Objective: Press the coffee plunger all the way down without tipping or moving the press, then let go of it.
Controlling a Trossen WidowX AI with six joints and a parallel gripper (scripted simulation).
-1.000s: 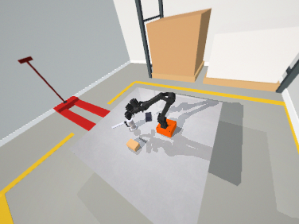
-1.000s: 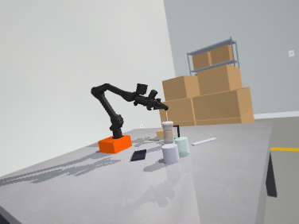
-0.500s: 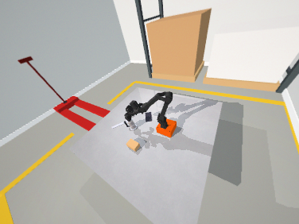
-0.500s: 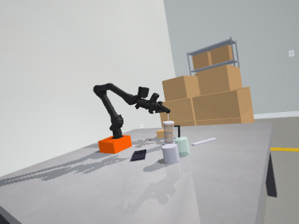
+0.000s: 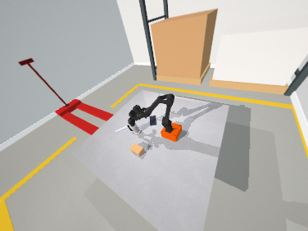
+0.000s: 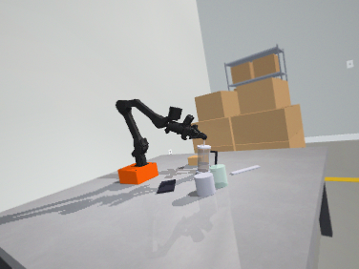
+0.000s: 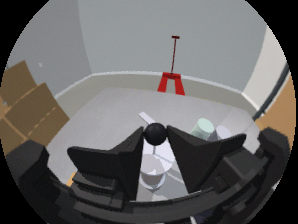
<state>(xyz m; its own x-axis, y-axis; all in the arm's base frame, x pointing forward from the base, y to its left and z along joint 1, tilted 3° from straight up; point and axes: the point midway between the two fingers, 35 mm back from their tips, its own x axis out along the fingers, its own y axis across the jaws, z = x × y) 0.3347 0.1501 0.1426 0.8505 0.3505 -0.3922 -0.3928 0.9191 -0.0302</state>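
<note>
Right now my gripper tip is 100 mm above the coffee press and 10 mm past it. Round my gripper tip: grey cylinder: 240 mm to the right, 150 mm below, 140 mm ahead; black flat tablet: 230 mm to the right, 190 mm below, 90 mm behind; small cardboard box: 200 mm behind, 160 mm below, 150 mm to the left.
</note>
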